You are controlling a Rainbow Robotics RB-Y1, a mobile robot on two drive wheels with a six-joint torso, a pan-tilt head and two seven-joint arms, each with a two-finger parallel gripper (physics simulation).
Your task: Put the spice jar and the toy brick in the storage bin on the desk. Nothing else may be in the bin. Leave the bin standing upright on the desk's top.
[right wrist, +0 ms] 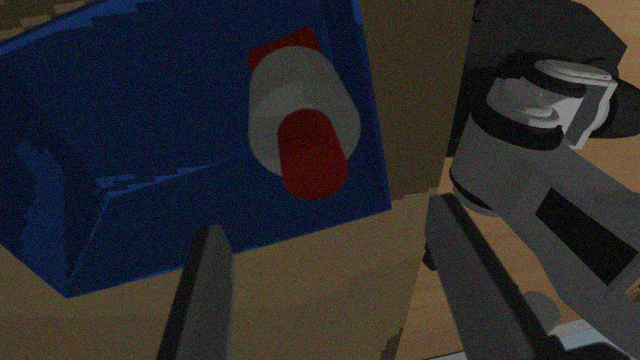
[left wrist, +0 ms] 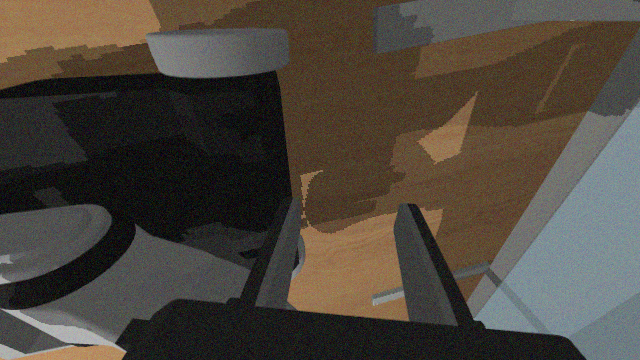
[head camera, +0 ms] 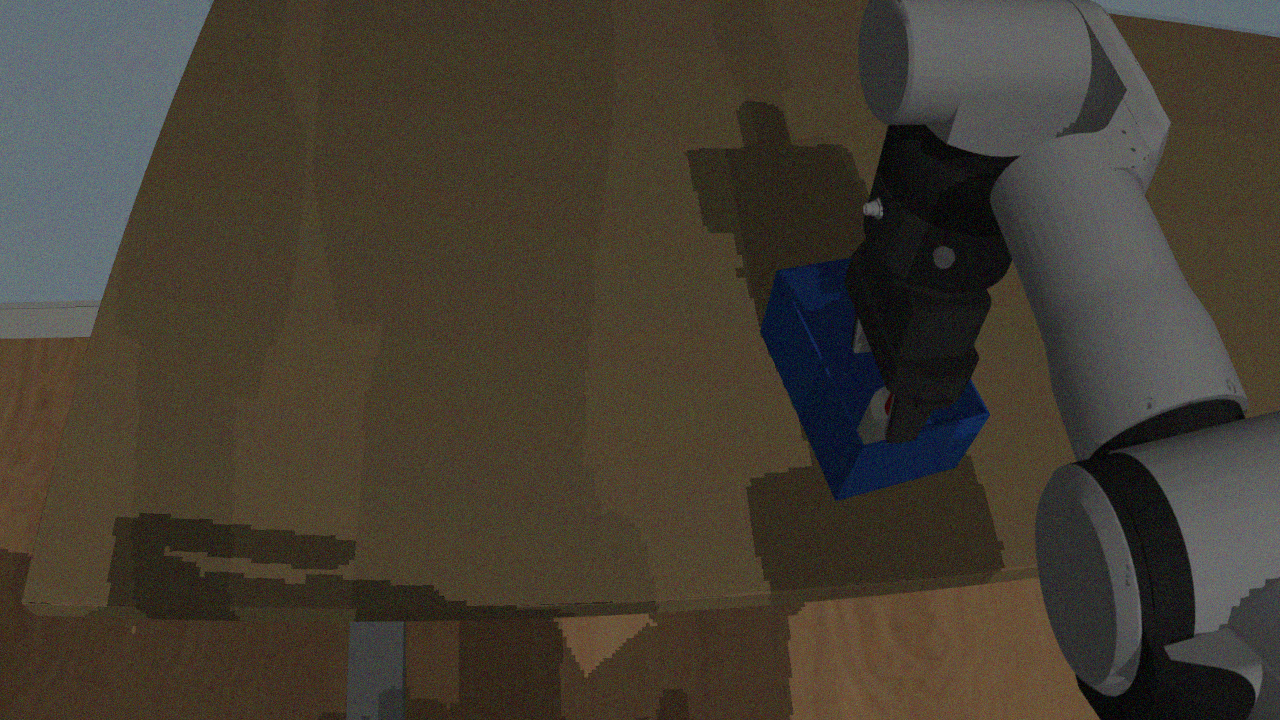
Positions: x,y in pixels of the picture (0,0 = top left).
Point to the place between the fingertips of my right gripper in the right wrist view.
At 327,229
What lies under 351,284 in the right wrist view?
A brown desk.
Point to a brown desk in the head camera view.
415,317
